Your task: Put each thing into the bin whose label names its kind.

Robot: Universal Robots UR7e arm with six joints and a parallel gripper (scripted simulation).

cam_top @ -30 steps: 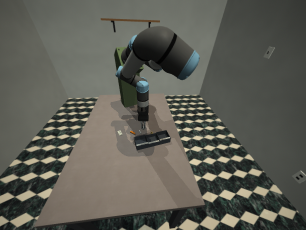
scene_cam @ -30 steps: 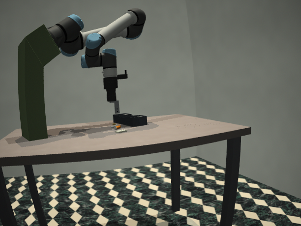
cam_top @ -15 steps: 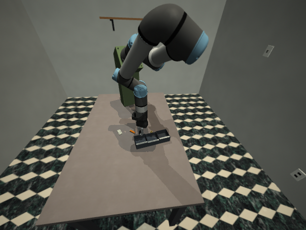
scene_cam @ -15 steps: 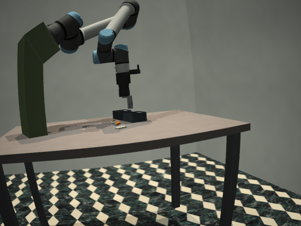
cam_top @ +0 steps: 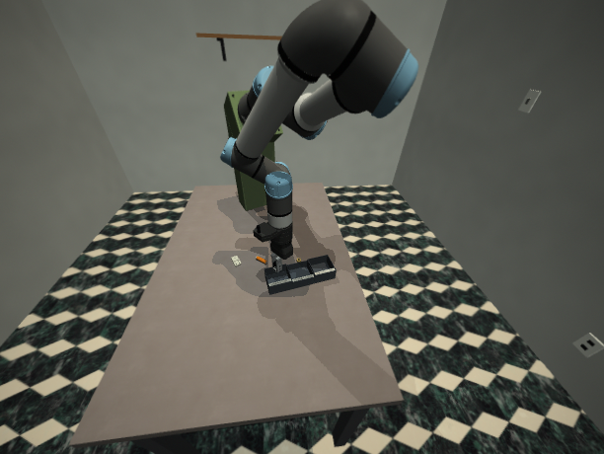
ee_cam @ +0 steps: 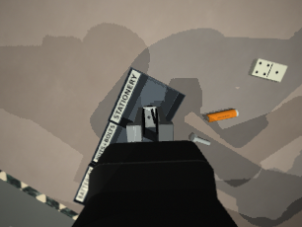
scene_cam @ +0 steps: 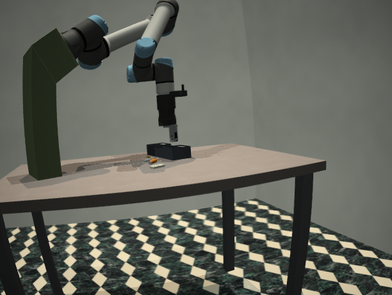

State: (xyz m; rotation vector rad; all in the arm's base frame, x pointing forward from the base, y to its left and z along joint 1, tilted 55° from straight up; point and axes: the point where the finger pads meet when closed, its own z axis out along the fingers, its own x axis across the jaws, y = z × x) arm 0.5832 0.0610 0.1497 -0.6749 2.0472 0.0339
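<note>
My gripper is now 110 mm past the grey bolt, 80 mm above it and 20 mm to the left of it. Round my hand: orange battery (100 mm behind, 80 mm to the right, 80 mm below); then brass nut (110 mm behind, 80 mm below, 70 mm to the left); then dark three-compartment bin row (80 mm to the left, 60 mm below, 20 mm behind).
</note>
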